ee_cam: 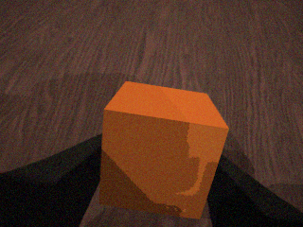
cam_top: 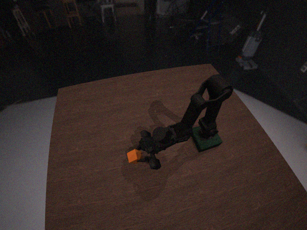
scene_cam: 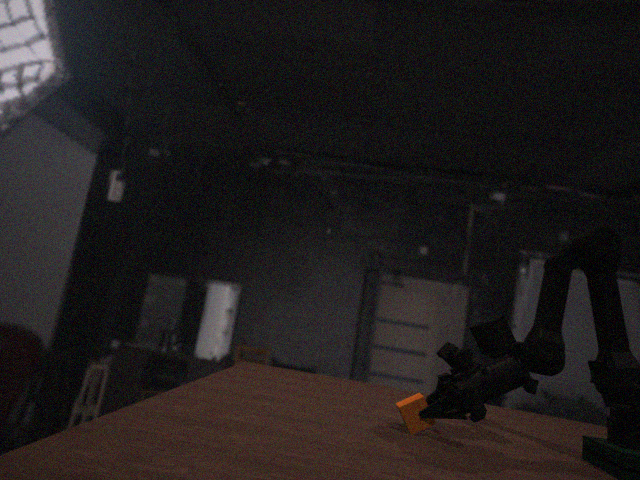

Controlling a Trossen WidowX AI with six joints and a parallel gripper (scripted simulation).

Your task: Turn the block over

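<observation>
My gripper tip is 10 mm above the block.
</observation>
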